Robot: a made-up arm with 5 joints.
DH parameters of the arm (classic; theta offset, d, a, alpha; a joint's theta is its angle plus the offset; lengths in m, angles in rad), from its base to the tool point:
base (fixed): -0.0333 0 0.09 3.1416
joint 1: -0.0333 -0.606 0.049 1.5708
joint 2: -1.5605 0 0.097 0
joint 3: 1.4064 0 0.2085 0
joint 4: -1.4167 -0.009 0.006 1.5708
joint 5: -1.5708 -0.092 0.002 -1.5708
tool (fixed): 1.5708 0.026 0 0
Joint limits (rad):
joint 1: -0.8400..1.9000
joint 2: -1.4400..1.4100
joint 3: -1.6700..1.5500
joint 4: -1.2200..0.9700
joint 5: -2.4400..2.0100
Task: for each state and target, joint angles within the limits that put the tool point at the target. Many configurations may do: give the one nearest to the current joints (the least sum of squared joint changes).
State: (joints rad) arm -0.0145 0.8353 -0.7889 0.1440 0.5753
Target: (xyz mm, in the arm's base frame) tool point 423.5 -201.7 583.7
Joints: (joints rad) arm 0.5491 0.6177 -0.2437 0.5363 0.6253
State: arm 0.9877 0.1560 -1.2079 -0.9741 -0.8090
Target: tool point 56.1 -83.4 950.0
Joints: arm 1.6265 0.2621 -1.2777 -1.2200 -0.8168
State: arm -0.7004 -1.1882 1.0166 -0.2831 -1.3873
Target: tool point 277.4 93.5 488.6
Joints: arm -0.6421 -0.8686 1.5500 0.3286 -1.5794
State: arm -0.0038 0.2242 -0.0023 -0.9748 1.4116
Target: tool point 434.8 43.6 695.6
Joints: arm -0.0874 0.2832 0.1745 -1.0156 1.4067
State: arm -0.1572 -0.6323 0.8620 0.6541 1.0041
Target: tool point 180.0 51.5 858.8
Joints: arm -0.4176 -1.4400 0.3514 0.8373 1.1024
